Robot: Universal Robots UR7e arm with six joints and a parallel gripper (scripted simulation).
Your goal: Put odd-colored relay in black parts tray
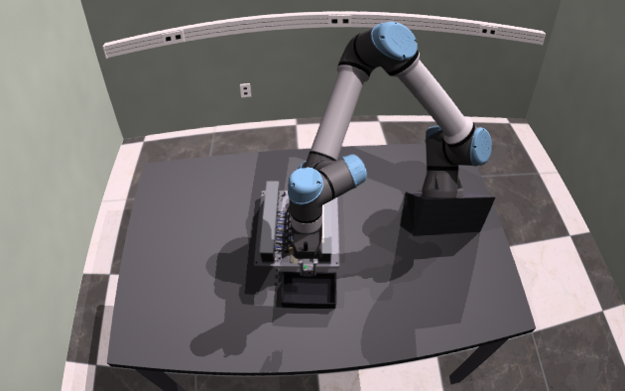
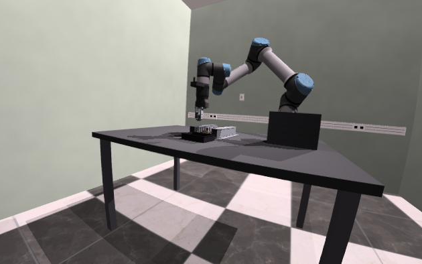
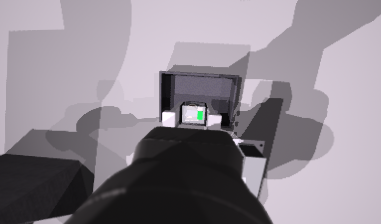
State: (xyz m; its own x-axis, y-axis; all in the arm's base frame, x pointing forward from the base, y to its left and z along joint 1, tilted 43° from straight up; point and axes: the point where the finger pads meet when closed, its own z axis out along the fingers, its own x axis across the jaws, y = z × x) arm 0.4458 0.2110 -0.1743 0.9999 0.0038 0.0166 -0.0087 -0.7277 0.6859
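My hand is 130 mm above the black parts tray.
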